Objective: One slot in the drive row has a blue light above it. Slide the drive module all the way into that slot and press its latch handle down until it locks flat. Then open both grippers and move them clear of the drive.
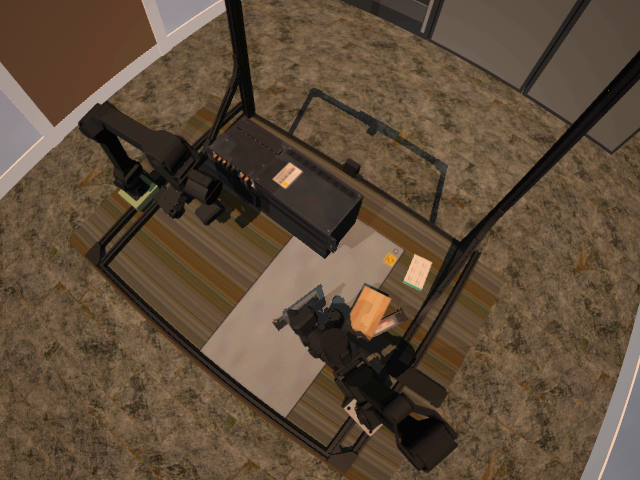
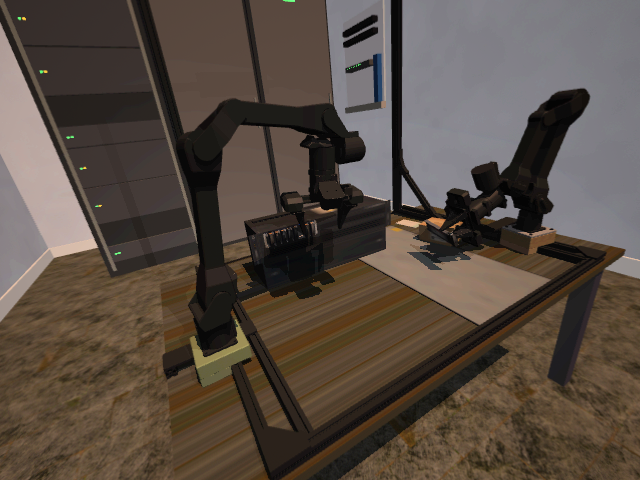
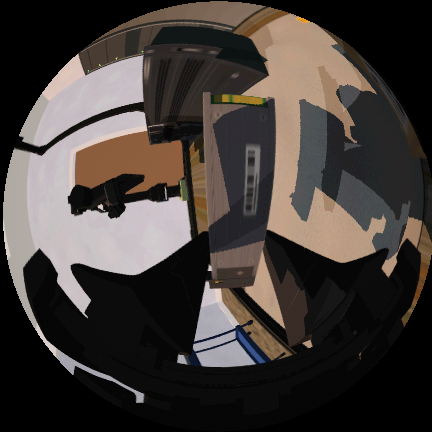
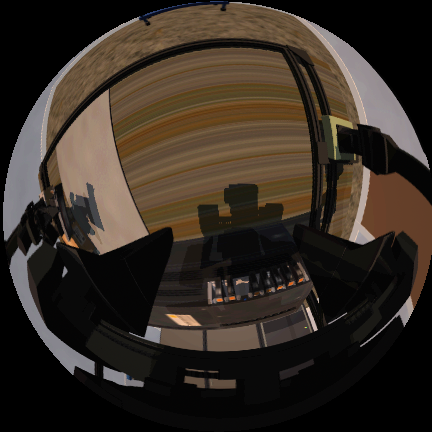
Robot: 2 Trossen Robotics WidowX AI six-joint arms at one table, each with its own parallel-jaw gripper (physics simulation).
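Places are measured from the left arm's base along level axes (x back, y up, z left), in metres.
Pixels of known places: left gripper, fingertip midpoint: (image 1: 290, 314) (image 2: 443, 235) (image 3: 235, 236) (image 4: 61, 204); right gripper, fingertip midpoint: (image 1: 202, 202) (image 2: 322, 231) (image 3: 143, 177) (image 4: 235, 232); left arm's base, link origin: (image 1: 371, 409) (image 2: 528, 228); right arm's base, link origin: (image 1: 137, 189) (image 2: 218, 340) (image 3: 179, 190) (image 4: 344, 139).
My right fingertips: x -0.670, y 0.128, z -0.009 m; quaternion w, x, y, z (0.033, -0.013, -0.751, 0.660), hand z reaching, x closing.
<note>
Ahead of a thing's pixels: the offset from my right fingertips to its top centre. "pt": to the spot under its first point. Level surfaces: height alone.
My left gripper (image 1: 291, 318) (image 2: 456, 228) (image 3: 235, 236) is shut on the drive module {dx +0.356, dy -0.058, dz -0.014 m} (image 1: 310, 297) (image 3: 238, 177), a long grey slab with a barcode label and a green-yellow end. It holds it tilted on edge just above the grey mat {dy -0.188 m} (image 1: 270, 329) (image 2: 475, 281), its far end towards the black server chassis {dx +0.048, dy -0.014, dz -0.225 m} (image 1: 290, 190) (image 2: 361, 229) (image 3: 189, 68) (image 4: 225, 314). My right gripper (image 1: 196, 200) (image 2: 318, 210) (image 4: 235, 232) is open and empty, hanging over the chassis front and its drive row {pt dx -0.043, dy -0.020, dz -0.124 m} (image 1: 232, 169) (image 2: 290, 235) (image 4: 257, 282). One slot there looks lighter than the others with orange handles.
An orange cardboard box {dx +0.480, dy -0.117, dz -0.160 m} (image 1: 370, 310) stands right beside the left gripper. A white card {dx +0.493, dy -0.188, dz -0.371 m} (image 1: 418, 271) and a small yellow sticker {pt dx +0.409, dy -0.187, dz -0.336 m} (image 1: 390, 259) lie near the mat's far corner. Black frame posts (image 1: 239, 57) (image 1: 499, 210) rise at the table's edges.
</note>
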